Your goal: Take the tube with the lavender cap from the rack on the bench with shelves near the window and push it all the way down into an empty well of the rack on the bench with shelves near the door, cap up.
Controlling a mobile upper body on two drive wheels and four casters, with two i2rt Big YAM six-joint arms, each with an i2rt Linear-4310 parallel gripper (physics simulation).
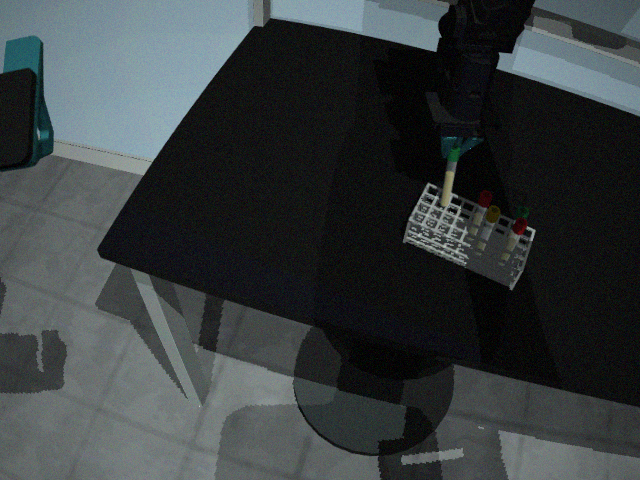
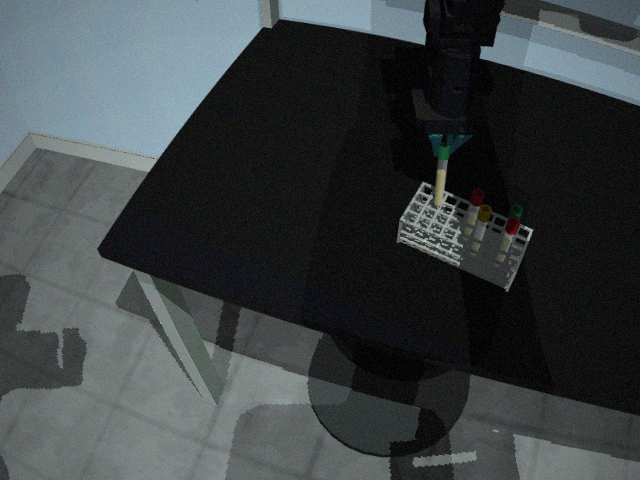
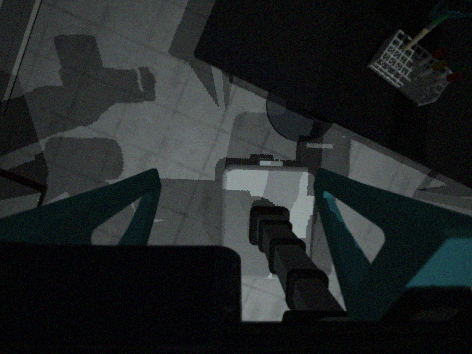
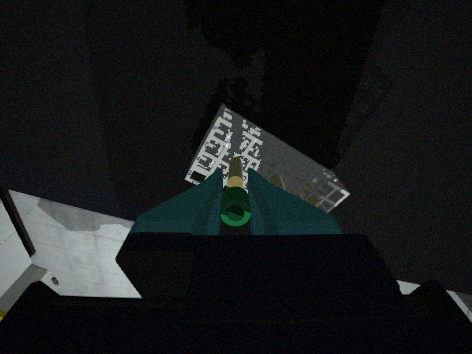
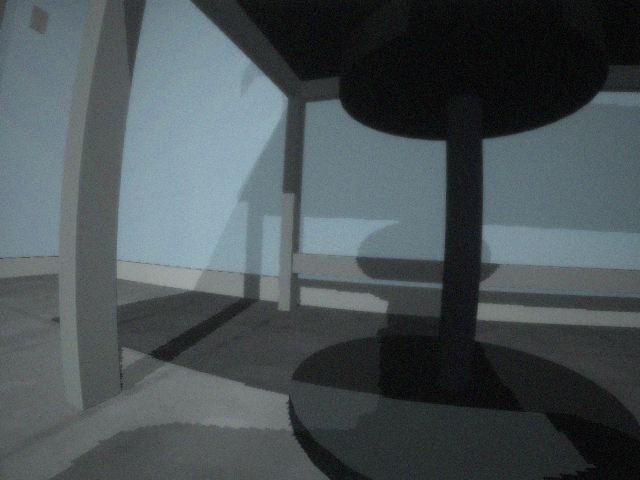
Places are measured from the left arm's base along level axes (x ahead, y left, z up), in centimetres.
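Pixels of known places: left gripper, fingertip midpoint: point(image 3: 237, 177); right gripper, fingertip midpoint: point(image 1: 449, 155) point(image 2: 440, 153) point(image 3: 433, 16) point(image 4: 235, 176).
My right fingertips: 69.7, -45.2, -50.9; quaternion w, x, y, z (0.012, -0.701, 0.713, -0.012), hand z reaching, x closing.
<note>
For each thing: its top centre in the pictures, then the offset to it from my right fingertips, as dx, dy, dz. "pt": a spot on its surface instead. Level surfaces: height alone.
- tube, top centre: point(image 4: 235, 228) point(image 2: 445, 150) point(image 1: 456, 152) point(image 3: 444, 19) -2.2, +0.0, +2.8
- white rack, top centre: point(image 4: 270, 187) point(image 2: 468, 224) point(image 1: 474, 225) point(image 3: 418, 65) -7.2, -4.4, -8.2
- black bench, surface height: dz -13.9
- round stool base, top centre: point(image 5: 450, 383) point(image 2: 390, 378) point(image 1: 375, 377) point(image 3: 303, 104) +1.2, +0.4, -87.1
- bench leg, surface spot: point(image 5: 93, 206) pt -2.8, +48.4, -64.4
My right gripper point(image 1: 455, 148) point(image 2: 444, 146) point(image 4: 235, 176) is shut on a tube point(image 1: 448, 187) point(image 2: 440, 186) point(image 3: 423, 36) point(image 4: 235, 199) whose cap looks green, not lavender. The tube is cap up, slightly tilted, with cream contents. Its lower end is at the far-left part of the white rack point(image 1: 484, 264) point(image 2: 479, 266) point(image 3: 421, 96) point(image 4: 305, 167); whether the tip is inside a well I cannot tell. The rack stands on the black bench point(image 1: 232, 180) point(image 2: 232, 180). My left gripper point(image 3: 237, 177) is open and empty, away from the bench. No lavender cap is discernible.
The rack also holds tubes with red point(image 1: 484, 198), yellow point(image 1: 493, 213), red point(image 1: 520, 225) and green point(image 1: 522, 211) caps toward its right. A round stool base point(image 1: 361, 423) point(image 5: 413, 439) is under the bench's near edge. A bench leg point(image 5: 93, 206) stands at the left.
</note>
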